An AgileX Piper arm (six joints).
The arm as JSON. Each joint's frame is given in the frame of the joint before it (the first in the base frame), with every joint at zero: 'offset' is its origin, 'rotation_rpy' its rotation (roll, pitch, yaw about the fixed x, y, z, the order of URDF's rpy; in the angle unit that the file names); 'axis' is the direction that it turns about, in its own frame. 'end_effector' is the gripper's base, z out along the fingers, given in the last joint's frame.
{
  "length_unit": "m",
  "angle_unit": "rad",
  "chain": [
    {
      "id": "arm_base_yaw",
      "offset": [
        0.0,
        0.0,
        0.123
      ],
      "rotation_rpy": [
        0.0,
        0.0,
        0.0
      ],
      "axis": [
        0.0,
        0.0,
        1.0
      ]
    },
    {
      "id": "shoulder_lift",
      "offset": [
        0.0,
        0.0,
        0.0
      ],
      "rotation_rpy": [
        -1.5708,
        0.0,
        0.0
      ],
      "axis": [
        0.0,
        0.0,
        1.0
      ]
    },
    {
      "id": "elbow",
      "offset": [
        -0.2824,
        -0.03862,
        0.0
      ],
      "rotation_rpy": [
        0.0,
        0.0,
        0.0
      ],
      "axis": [
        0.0,
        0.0,
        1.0
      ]
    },
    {
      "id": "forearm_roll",
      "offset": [
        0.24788,
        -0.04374,
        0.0
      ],
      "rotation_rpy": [
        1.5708,
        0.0,
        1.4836
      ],
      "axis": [
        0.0,
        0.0,
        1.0
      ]
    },
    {
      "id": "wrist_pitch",
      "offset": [
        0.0,
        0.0,
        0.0
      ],
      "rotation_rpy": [
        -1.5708,
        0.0,
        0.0
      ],
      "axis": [
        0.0,
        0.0,
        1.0
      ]
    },
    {
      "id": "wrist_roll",
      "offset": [
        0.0,
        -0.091,
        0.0
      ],
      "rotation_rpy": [
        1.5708,
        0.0,
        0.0
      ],
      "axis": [
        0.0,
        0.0,
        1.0
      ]
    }
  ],
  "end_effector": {
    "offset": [
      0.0,
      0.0,
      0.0
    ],
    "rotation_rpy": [
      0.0,
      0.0,
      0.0
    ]
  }
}
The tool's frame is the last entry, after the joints.
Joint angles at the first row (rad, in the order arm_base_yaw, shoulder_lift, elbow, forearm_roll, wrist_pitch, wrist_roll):
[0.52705, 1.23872, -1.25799, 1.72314, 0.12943, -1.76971]
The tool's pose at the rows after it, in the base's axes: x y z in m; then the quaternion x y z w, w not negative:
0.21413, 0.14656, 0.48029, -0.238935, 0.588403, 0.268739, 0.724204
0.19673, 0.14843, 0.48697, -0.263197, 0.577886, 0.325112, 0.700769
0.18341, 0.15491, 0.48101, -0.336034, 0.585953, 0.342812, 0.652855
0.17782, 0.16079, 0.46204, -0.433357, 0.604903, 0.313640, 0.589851
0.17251, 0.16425, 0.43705, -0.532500, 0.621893, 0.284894, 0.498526
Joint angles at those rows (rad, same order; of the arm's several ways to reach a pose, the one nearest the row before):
[0.52707, 1.17979, -1.26175, 1.71012, 0.21198, -1.70166]
[0.52709, 1.14840, -1.26776, 1.56891, 0.32811, -1.49459]
[0.52706, 1.13737, -1.27586, 1.32914, 0.49064, -1.29027]
[0.52514, 1.14654, -1.27674, 1.09407, 0.66634, -1.19352]
[0.52738, 1.16702, -1.27493, 0.90717, 0.87698, -1.15379]

